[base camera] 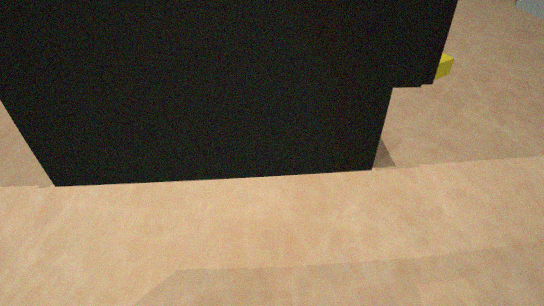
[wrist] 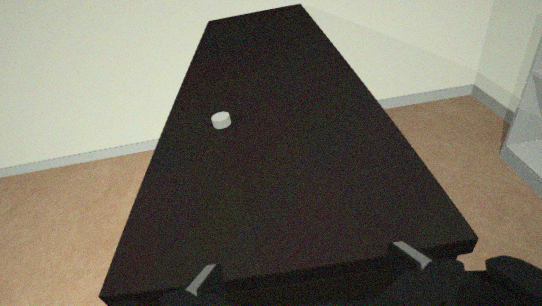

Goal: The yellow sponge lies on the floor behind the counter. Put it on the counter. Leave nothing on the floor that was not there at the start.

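Frame: origin at the arm's base, x ahead, y left, z up, level; metres.
Seen in the pictures: gripper, between the fingertips: (wrist: 305,273).
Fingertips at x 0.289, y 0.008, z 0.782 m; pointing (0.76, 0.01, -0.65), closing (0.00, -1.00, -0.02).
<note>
Pixels of each thing's top centre, then the offset from my fingertips to it.
- yellow sponge, centre of its top: (base camera: 433,57) 0.505 m ahead, 0.439 m right, 1.134 m down
- small white round object, centre of its top: (wrist: 220,116) 0.625 m ahead, 0.169 m left, 0.245 m down
The yellow sponge (base camera: 444,67) lies on the floor at the upper right of the base camera view, partly hidden behind the right edge of the black counter (base camera: 215,95) (wrist: 290,165). The sponge does not show in the wrist view. The counter's dark top fills the middle of the wrist view, with its near edge at the bottom. My gripper (wrist: 305,273) is open, its two fingers wide apart in front of the counter's near edge, with nothing seen between them.
A small white round object (wrist: 221,120) stands on the counter top, left of the middle. Part of a grey shelf unit (wrist: 520,120) shows at the right of the wrist view. Pale walls (wrist: 75,65) with a grey baseboard stand behind the counter.
</note>
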